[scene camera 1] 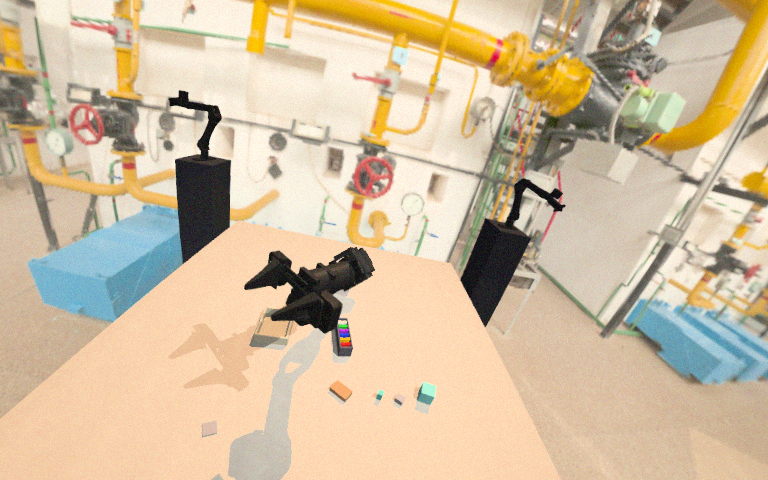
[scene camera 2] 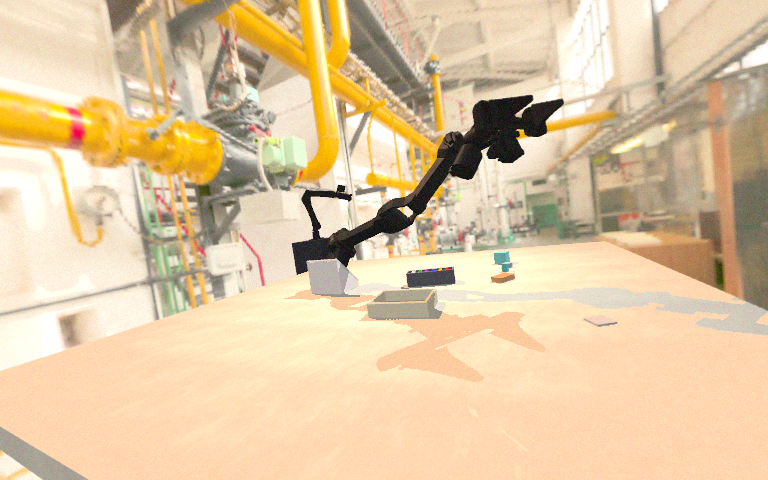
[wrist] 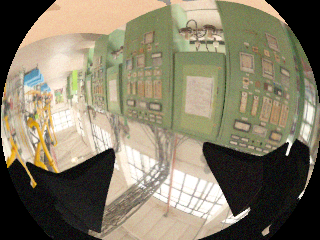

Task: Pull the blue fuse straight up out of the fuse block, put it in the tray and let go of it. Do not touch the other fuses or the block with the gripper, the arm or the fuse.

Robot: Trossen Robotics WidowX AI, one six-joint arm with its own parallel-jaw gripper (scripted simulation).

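A grey tray (scene camera 2: 414, 303) is part of the scene, and scene camera 1 shows the tray (scene camera 1: 272, 332) as well. The gripper (scene camera 1: 257, 301) is open and holds nothing; scene camera 2 shows the gripper (scene camera 2: 548, 99) too, as does the wrist view with the gripper (wrist: 159, 151).
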